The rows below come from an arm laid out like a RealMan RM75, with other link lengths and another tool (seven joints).
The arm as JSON. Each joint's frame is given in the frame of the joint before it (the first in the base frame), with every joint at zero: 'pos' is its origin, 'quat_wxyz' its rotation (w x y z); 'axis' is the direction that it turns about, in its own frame. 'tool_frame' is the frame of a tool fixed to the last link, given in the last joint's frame.
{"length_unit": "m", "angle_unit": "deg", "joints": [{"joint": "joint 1", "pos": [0.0, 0.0, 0.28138], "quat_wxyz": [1.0, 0.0, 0.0, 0.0], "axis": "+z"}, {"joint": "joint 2", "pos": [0.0, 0.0, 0.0], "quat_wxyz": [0.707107, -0.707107, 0.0, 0.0], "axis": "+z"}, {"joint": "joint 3", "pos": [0.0, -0.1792, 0.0], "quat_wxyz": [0.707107, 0.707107, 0.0, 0.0], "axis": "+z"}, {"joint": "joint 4", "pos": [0.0, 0.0, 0.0], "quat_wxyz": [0.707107, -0.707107, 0.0, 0.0], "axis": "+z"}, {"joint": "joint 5", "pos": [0.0, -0.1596, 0.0], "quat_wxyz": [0.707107, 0.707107, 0.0, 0.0], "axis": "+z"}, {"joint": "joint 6", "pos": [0.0, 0.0, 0.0], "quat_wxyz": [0.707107, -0.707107, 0.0, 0.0], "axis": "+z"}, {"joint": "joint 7", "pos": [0.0, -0.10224, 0.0], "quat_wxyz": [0.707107, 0.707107, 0.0, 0.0], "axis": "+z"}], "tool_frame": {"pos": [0.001, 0.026, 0.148], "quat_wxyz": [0.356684, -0.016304, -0.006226, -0.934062]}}
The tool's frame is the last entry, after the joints.
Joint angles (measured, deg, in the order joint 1, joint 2, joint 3, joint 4, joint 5, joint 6, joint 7), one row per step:
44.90, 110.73, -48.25, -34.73, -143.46, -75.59, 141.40
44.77, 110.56, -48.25, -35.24, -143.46, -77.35, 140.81
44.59, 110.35, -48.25, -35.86, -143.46, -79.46, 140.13
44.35, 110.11, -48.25, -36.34, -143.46, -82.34, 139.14
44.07, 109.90, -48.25, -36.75, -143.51, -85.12, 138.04
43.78, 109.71, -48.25, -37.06, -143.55, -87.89, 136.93
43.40, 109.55, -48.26, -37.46, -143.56, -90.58, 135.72
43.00, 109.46, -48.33, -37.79, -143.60, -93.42, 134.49
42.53, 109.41, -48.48, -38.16, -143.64, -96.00, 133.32
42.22, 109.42, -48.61, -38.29, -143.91, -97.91, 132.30
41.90, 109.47, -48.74, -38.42, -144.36, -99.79, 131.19
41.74, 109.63, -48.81, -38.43, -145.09, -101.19, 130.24
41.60, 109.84, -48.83, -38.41, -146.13, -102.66, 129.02
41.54, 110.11, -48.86, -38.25, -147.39, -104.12, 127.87
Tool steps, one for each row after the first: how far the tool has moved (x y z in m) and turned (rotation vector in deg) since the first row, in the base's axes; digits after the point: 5 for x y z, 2 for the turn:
-0.00157, -0.00530, 0.00066, -1.31, 0.20, 0.54
-0.00329, -0.01173, 0.00168, -2.87, 0.44, 1.15
-0.00543, -0.02214, 0.00215, -5.28, 0.94, 1.80
-0.00711, -0.03282, 0.00276, -7.69, 1.41, 2.47
-0.00886, -0.04395, 0.00347, -10.15, 1.98, 3.08
-0.01043, -0.05488, 0.00464, -12.50, 2.57, 3.78
-0.01225, -0.06716, 0.00567, -15.12, 3.28, 4.43
-0.01353, -0.07875, 0.00696, -17.54, 3.93, 5.04
-0.01385, -0.08827, 0.00780, -19.56, 4.30, 5.52
-0.01360, -0.09809, 0.00880, -21.65, 4.56, 6.03
-0.01273, -0.10638, 0.00922, -23.49, 4.58, 6.42
-0.01117, -0.11553, 0.00986, -25.56, 4.47, 6.96
-0.00941, -0.12529, 0.01044, -27.82, 4.31, 7.33

